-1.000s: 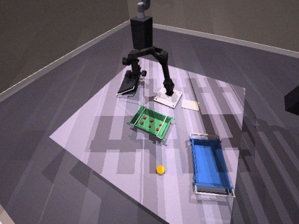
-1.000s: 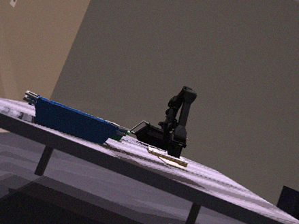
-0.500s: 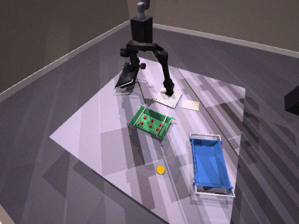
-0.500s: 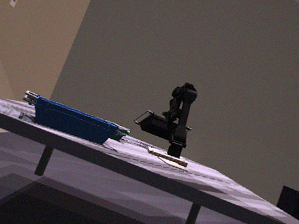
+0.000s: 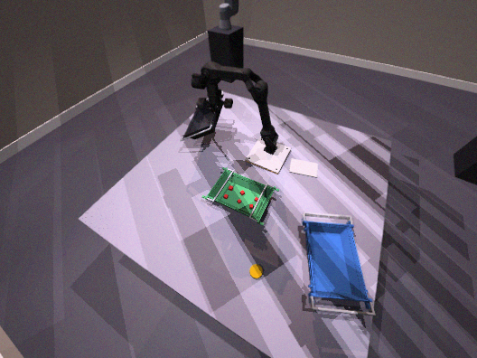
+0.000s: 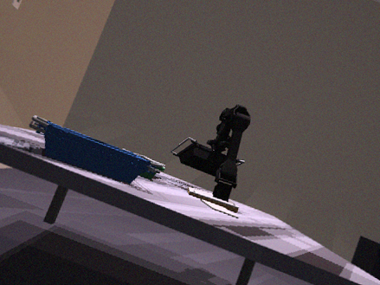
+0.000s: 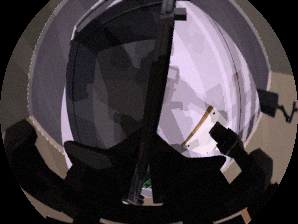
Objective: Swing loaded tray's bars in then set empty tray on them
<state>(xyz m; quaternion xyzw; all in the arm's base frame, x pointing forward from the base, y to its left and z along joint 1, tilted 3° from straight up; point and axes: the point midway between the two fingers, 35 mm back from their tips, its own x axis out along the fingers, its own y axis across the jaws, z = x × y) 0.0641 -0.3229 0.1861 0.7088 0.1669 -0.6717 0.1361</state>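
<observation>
My gripper tip is 8 cm to the left of the black tray, 4 cm short of it and 1 cm above it. The rest, counted from my gripper tip: yellow disc 57 cm to the left, 55 cm ahead, 17 cm below; card 54 cm to the left, 17 cm below, 6 cm behind.
</observation>
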